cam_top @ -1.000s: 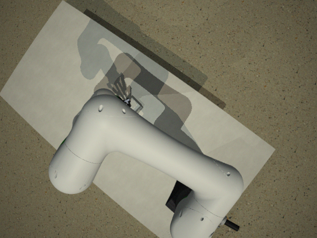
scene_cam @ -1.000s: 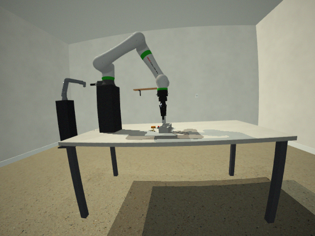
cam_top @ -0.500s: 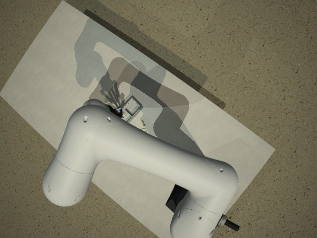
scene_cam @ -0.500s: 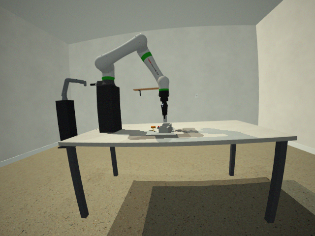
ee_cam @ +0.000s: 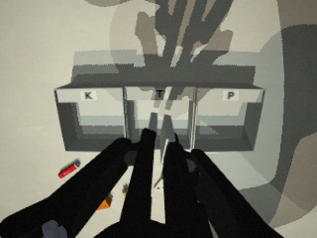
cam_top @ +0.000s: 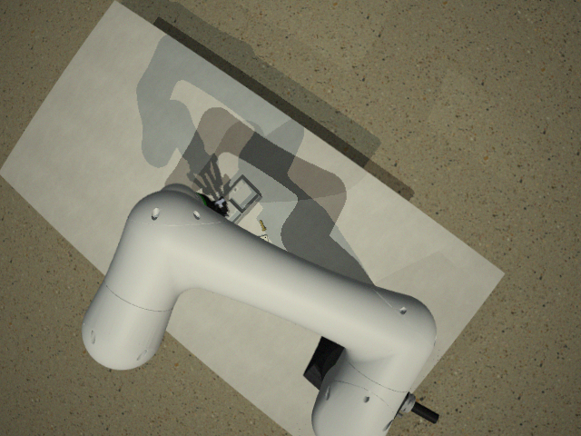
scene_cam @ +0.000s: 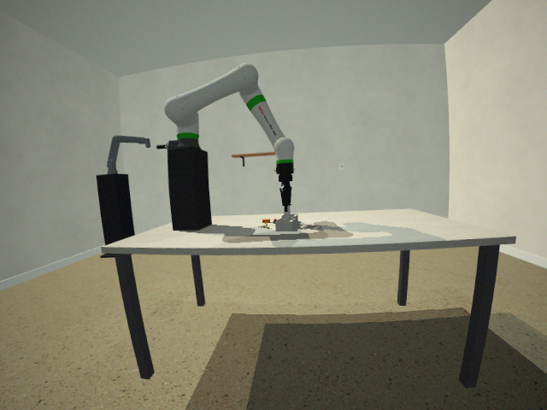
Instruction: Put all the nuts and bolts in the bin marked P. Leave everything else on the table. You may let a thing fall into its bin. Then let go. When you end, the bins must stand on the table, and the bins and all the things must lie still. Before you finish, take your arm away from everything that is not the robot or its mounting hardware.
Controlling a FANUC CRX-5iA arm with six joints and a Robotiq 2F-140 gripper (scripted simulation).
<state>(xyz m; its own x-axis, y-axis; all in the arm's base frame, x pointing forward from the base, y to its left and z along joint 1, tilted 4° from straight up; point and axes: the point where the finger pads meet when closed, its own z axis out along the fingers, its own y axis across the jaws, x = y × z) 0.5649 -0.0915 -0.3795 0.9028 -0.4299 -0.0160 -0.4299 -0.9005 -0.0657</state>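
The grey bin lies 60 mm below my hand. Round my hand: white domino-like tile 140 mm behind, 20 mm to the left, 70 mm below; black cylinder 70 mm behind, 110 mm to the left, 70 mm below; red piece 60 mm behind, 170 mm to the left, 70 mm below.
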